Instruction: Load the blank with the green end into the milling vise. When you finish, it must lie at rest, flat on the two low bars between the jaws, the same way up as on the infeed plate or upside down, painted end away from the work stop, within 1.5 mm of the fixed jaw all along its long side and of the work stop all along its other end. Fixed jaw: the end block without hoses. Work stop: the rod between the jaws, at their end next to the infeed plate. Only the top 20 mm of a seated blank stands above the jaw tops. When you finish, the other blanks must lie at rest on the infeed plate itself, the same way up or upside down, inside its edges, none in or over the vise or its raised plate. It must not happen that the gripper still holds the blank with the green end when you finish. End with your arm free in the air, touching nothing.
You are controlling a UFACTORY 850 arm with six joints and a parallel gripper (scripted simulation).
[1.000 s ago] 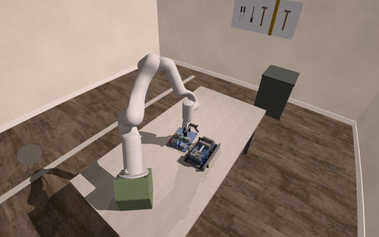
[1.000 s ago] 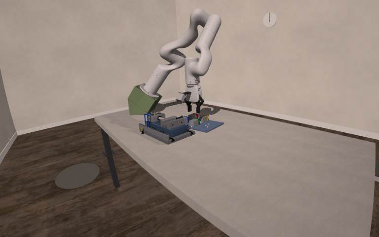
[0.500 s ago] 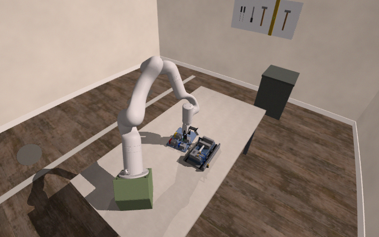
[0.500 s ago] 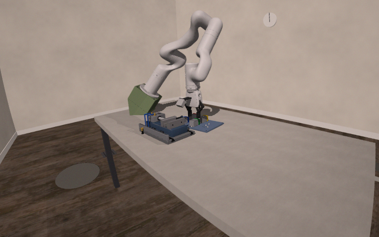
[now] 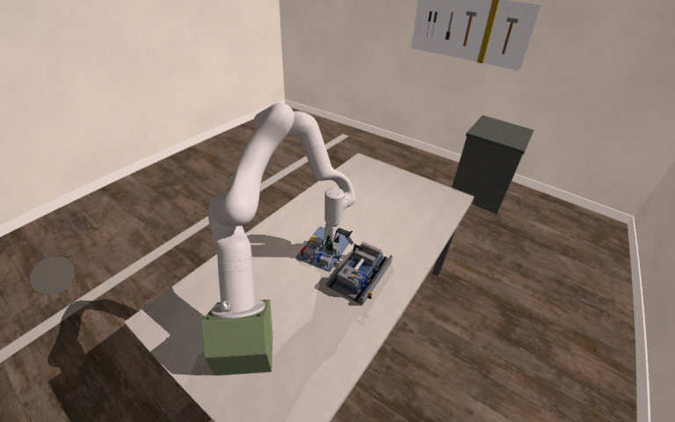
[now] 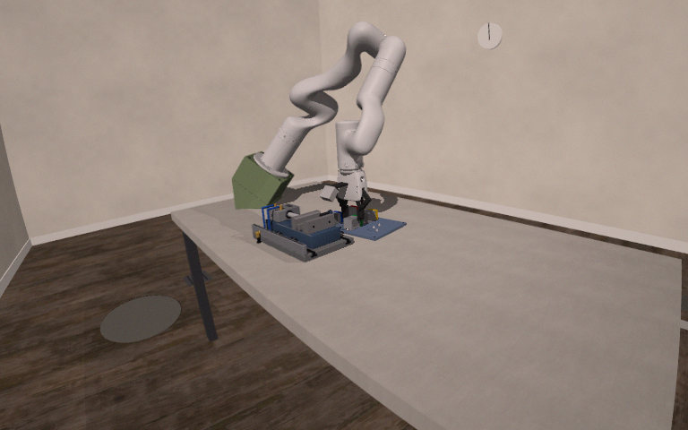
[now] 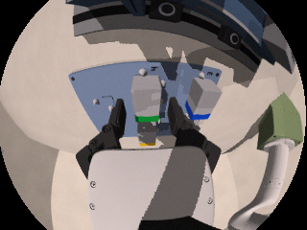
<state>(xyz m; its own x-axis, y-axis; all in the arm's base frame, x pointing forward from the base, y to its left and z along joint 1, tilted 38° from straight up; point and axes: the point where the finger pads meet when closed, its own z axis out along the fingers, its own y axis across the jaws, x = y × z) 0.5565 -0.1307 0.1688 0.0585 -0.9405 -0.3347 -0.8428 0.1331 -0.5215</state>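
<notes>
The green-ended blank is 3 cm below my hand. Also, from my hand: blue infeed plate: 5 cm to the left, 5 cm below; yellow-ended blank: 1 cm behind, 9 cm to the left, 3 cm below; blue-ended blank: 9 cm behind, 1 cm to the right, 3 cm below.
</notes>
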